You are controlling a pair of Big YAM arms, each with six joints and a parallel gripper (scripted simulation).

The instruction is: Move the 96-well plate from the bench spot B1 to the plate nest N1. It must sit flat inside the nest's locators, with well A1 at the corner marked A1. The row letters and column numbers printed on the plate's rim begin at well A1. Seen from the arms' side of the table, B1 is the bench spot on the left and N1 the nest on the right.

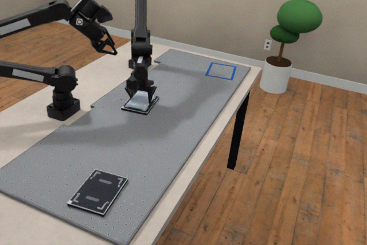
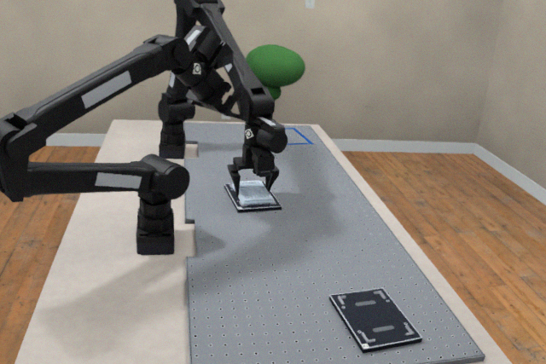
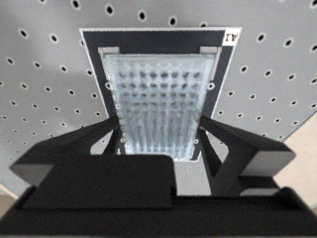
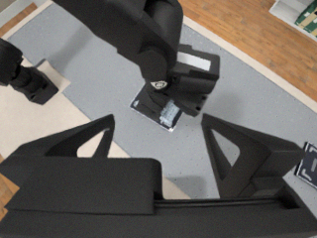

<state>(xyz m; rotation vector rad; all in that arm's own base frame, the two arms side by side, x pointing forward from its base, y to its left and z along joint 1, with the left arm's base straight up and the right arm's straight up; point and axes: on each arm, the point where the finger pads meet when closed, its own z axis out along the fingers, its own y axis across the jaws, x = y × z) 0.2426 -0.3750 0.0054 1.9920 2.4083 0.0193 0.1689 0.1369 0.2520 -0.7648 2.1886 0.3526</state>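
Now: left hand right at the clear 96-well plate.
The clear 96-well plate is 25 cm below my right hand, 9 cm ahead of it and 7 cm to the left of it.
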